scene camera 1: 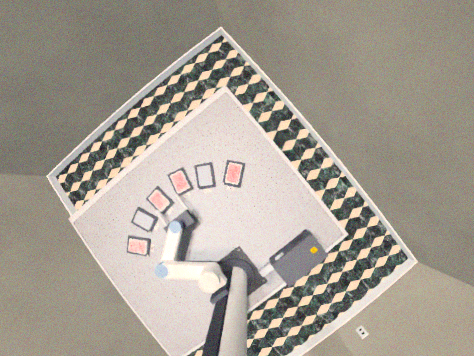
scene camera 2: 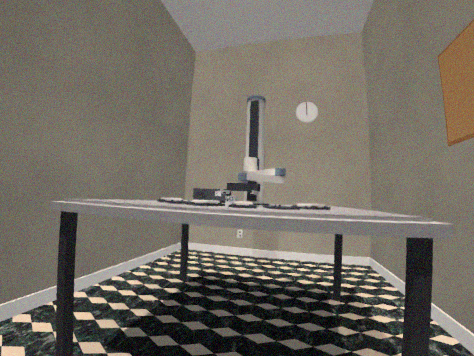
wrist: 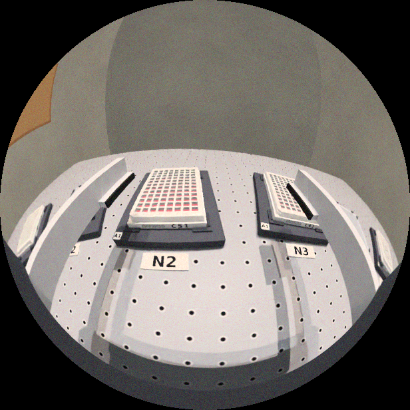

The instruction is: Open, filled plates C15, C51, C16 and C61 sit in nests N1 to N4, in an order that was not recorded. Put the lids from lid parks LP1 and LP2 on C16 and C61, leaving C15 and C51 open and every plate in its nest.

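Frame: origin at the arm's base, x back, y left, z down, level; millimetres.
Seen in the pictures: gripper, fingertip midpoint: (scene camera 1: 166,202) (scene camera 2: 236,191); arm's base, link origin: (scene camera 1: 235,276).
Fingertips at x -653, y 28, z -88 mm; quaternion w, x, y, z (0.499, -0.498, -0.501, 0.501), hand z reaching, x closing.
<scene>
Pixels of each thing's top centre, then the offset from my fingertips to it. "pt": a spot on its surface instead. Level surfaces: height alone.
- Plate C51, top centre: (scene camera 1: 158,200) dx -51, dy +53, dz +49 mm
- Plate C61, top centre: (scene camera 2: 206,200) (scene camera 1: 179,181) dx -60, dy -135, dz +49 mm
- N1, top centre: (scene camera 1: 137,246) dx +94, dy +368, dz +49 mm
- N4, top centre: (scene camera 1: 233,173) dx +120, dy -442, dz +49 mm
- LP1, top centre: (scene camera 1: 204,175) dx +14, dy -289, dz +57 mm
- LP2, top centre: (scene camera 1: 143,220) dx -17, dy +223, dz +57 mm
- perforated table, surface height: dz +75 mm
- dark grey box, surface spot: (scene camera 1: 299,257) pt dx +754, dy -435, dz -40 mm
Plate C51 (wrist: 167,197) (scene camera 1: 160,199) is open in nest N2 (wrist: 170,240), its wells red. Plate C61 (wrist: 284,195) (scene camera 1: 180,181) is open in nest N3 (wrist: 290,236), partly behind the right finger. Open plates also sit in N1 (scene camera 1: 138,245) (wrist: 31,231) and N4 (scene camera 1: 234,173) (wrist: 385,250); their labels cannot be read. Clear lids lie on LP1 (scene camera 1: 205,175) and LP2 (scene camera 1: 144,219); the fingers hide most of both in the wrist view. My gripper (wrist: 212,167) (scene camera 1: 172,207) (scene camera 2: 224,197) is open and empty, low above the table on the arm's side of N2 and N3.
The nests and lid parks form an arc on the perforated table (scene camera 1: 280,200). The arm's column (scene camera 2: 255,130) stands behind them. A dark grey box (scene camera 1: 299,257) with a yellow mark sits at the table's edge beside the arm's base (scene camera 1: 256,274).
</scene>
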